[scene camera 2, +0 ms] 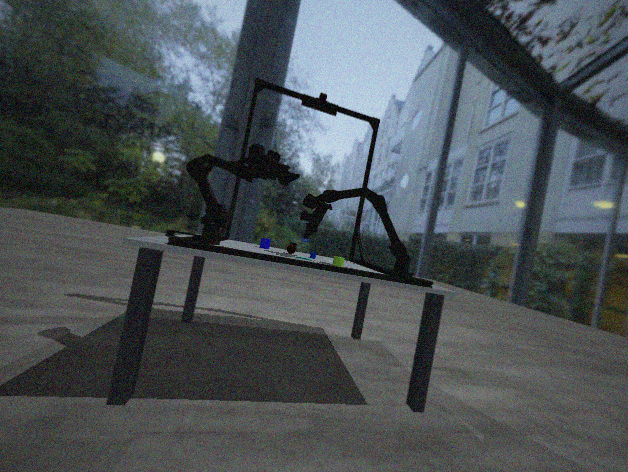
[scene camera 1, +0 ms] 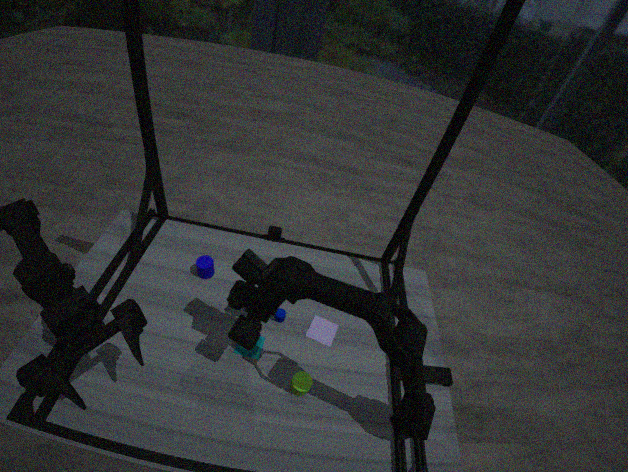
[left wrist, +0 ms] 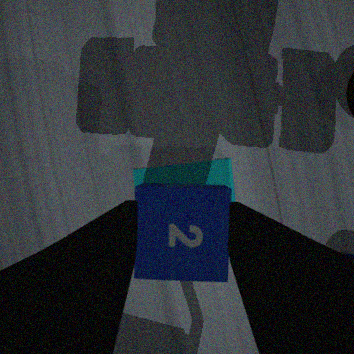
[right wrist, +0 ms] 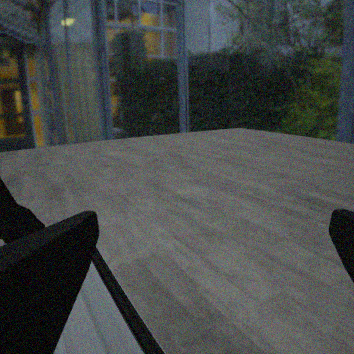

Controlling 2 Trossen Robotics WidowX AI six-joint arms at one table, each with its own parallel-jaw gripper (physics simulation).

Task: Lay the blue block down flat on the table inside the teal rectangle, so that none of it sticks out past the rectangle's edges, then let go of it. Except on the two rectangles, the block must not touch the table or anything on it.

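Frame: origin at the left arm's base, x back, y right, z up, level; centimetres.
Where they show: left gripper, between the fingertips: (scene camera 2: 304, 239) (scene camera 1: 245, 326) (left wrist: 181, 212); right gripper, between the fingertips: (scene camera 2: 294, 172) (scene camera 1: 114, 385) (right wrist: 214, 222); left arm's base, origin of its link: (scene camera 2: 400, 274) (scene camera 1: 406, 424); right arm's base, origin of its link: (scene camera 2: 209, 239).
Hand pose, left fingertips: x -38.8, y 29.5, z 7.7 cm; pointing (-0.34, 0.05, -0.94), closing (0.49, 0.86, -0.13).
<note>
Things, the pixels of their top centre, and the offset from my left fingertips. "spot": a spot on its surface instead.
- blue block, centre of its top: (left wrist: 179, 235) (scene camera 2: 305, 238) dz +0.6, dx +0.6, dy -0.3 cm
- teal rectangle, a spot on its surface: (left wrist: 220, 173) spot: dz -9.5, dx -0.1, dy +2.3 cm
- pale lilac rectangle, a spot on its surface: (scene camera 1: 322, 330) spot: dz -9.5, dx +23.0, dy +1.3 cm
- small blue cylinder, centre of its top: (scene camera 1: 280, 312) (scene camera 2: 313, 252) dz -6.5, dx +10.7, dy +6.8 cm
- green cylinder, centre of its top: (scene camera 1: 302, 381) (scene camera 2: 339, 257) dz -5.2, dx +13.2, dy -14.2 cm
- larger blue cylinder, centre of its top: (scene camera 1: 204, 261) (scene camera 2: 266, 239) dz -4.2, dx -11.5, dy +25.0 cm
- dark round object, centre of its top: (scene camera 2: 292, 244) dz -4.6, dx +0.4, dy +14.1 cm
The blue block (left wrist: 160, 232) (scene camera 2: 305, 240), marked with a 2, is between the fingers of my left gripper (left wrist: 181, 212) (scene camera 2: 306, 237), which is shut on it. The block hangs above the table; its numbered face is toward the left wrist camera. The teal rectangle (scene camera 1: 256, 351) (left wrist: 220, 173) lies on the table beneath; in the left wrist view its far strip shows beyond the block, which hides the rest. In scene camera 1 the left gripper covers part of the rectangle and hides the block. My right gripper (scene camera 1: 114, 386) (right wrist: 214, 222) is open and empty, away at the left.
The pale lilac rectangle (scene camera 1: 322, 330) lies right of the teal one. A small blue cylinder (scene camera 1: 279, 315) (scene camera 2: 312, 254) stands between and behind them. A green cylinder (scene camera 1: 302, 382) (scene camera 2: 338, 261) stands in front, a larger blue cylinder (scene camera 1: 205, 266) (scene camera 2: 265, 243) back left. A dark round object (scene camera 2: 291, 248) stands near.
</note>
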